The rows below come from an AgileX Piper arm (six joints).
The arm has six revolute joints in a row. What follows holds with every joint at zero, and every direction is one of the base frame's. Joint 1 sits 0.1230 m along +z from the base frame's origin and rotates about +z. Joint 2 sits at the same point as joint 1 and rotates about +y. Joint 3 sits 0.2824 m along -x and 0.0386 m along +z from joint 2 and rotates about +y. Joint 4 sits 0.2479 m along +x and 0.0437 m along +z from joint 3 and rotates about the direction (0.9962, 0, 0.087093). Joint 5 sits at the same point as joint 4 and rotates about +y. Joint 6 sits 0.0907 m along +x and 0.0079 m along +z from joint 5 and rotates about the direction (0.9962, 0, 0.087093). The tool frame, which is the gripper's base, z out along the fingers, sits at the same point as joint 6; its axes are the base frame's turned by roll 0.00, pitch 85.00 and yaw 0.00 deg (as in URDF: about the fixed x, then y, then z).
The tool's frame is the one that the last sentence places.
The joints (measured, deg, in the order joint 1, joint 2, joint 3, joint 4, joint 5, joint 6), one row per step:
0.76 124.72 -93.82 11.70 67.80 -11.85
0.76 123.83 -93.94 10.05 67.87 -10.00
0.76 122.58 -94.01 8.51 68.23 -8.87
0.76 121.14 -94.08 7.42 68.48 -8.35
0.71 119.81 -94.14 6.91 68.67 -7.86
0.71 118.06 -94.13 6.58 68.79 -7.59
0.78 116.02 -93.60 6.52 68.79 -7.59
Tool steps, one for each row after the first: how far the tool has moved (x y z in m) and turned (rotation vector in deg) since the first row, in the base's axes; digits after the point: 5 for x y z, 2 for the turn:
-0.00044 -0.00238 0.00664 -1.57 -0.64 -1.10
-0.00184 -0.00461 0.01581 -2.97 -1.46 -1.53
-0.00341 -0.00620 0.02646 -3.94 -2.68 -1.61
-0.00500 -0.00732 0.03634 -4.38 -3.83 -1.97
-0.00748 -0.00783 0.04895 -4.64 -5.42 -2.17
-0.01194 -0.00747 0.06132 -4.64 -6.93 -2.14

